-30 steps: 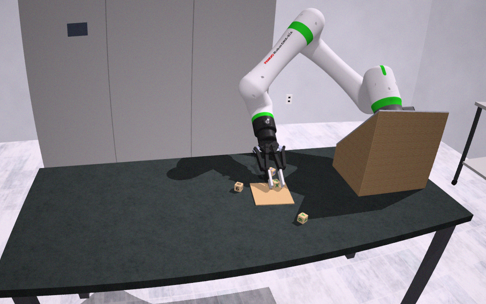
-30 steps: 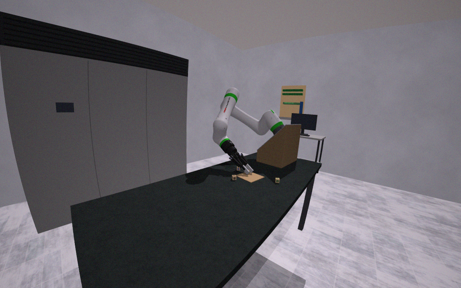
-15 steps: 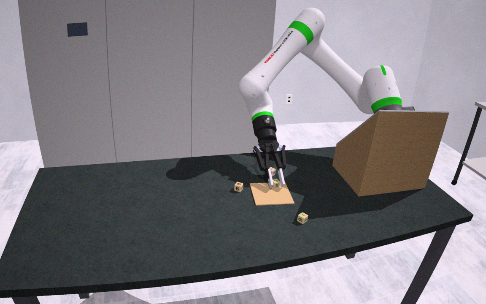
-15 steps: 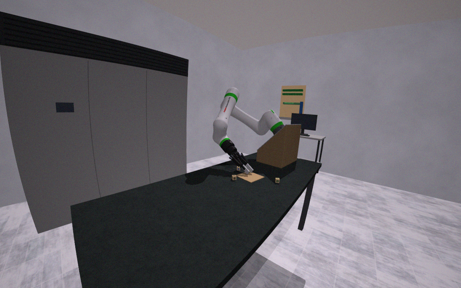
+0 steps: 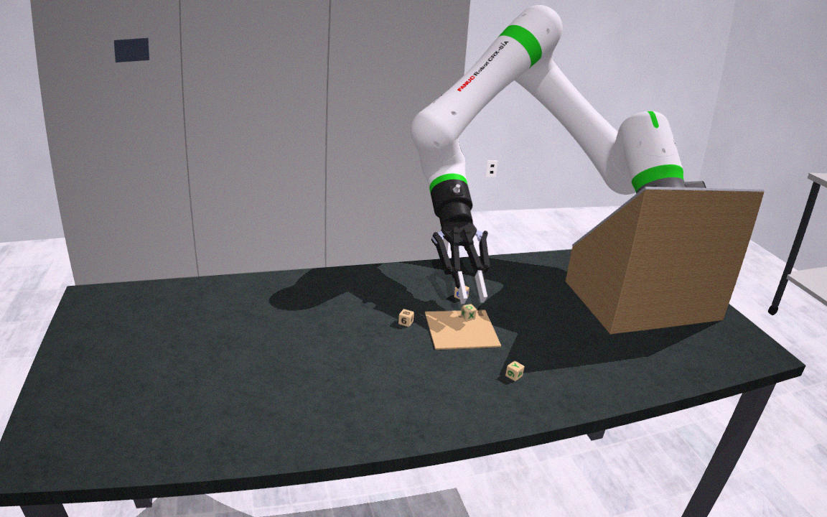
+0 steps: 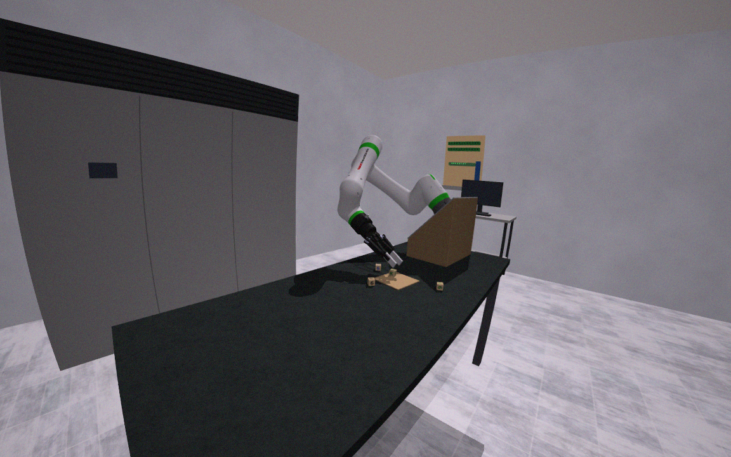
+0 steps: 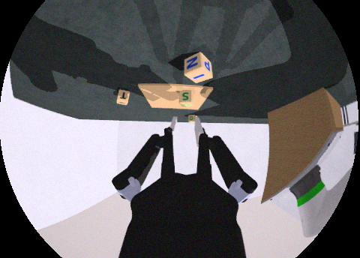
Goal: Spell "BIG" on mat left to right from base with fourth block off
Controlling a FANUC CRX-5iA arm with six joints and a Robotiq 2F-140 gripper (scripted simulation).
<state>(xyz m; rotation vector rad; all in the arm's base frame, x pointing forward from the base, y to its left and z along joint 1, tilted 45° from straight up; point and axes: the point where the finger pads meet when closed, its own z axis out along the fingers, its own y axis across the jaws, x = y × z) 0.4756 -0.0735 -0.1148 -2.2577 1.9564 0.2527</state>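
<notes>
The tan mat lies 20 mm ahead of my hand, 50 mm to the left of it and 80 mm below it.
</notes>
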